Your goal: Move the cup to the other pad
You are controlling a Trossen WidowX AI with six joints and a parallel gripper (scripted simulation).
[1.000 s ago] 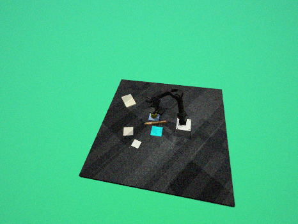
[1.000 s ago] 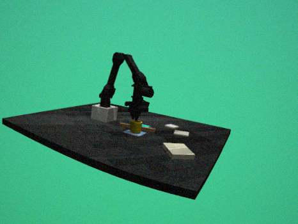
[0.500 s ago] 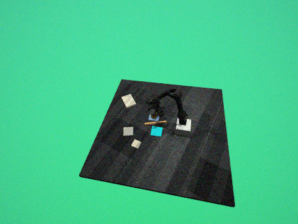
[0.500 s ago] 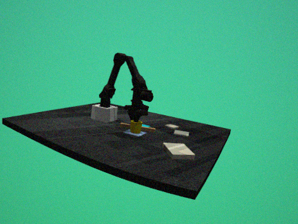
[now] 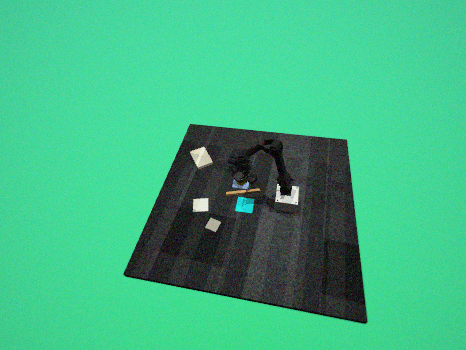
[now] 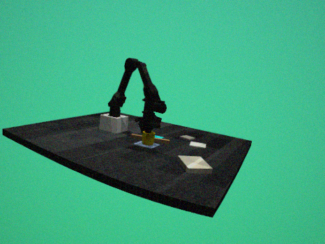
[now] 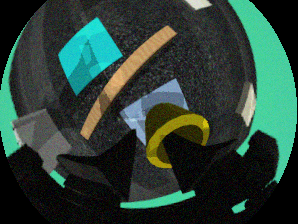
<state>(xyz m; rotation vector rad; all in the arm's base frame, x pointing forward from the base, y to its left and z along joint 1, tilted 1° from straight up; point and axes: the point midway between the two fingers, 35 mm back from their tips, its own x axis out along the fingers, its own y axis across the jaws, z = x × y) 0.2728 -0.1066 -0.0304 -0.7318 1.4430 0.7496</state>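
Right now my gripper tip is 2 cm short of the yellow cup and 2 cm to the left of it. Also, from my gripper tip: pale blue pad (2 cm ahead, 2 cm to the right, 4 cm below); thin wooden bar (7 cm to the left, 3 cm below); teal pad (2 cm behind, 17 cm to the left, 4 cm below).
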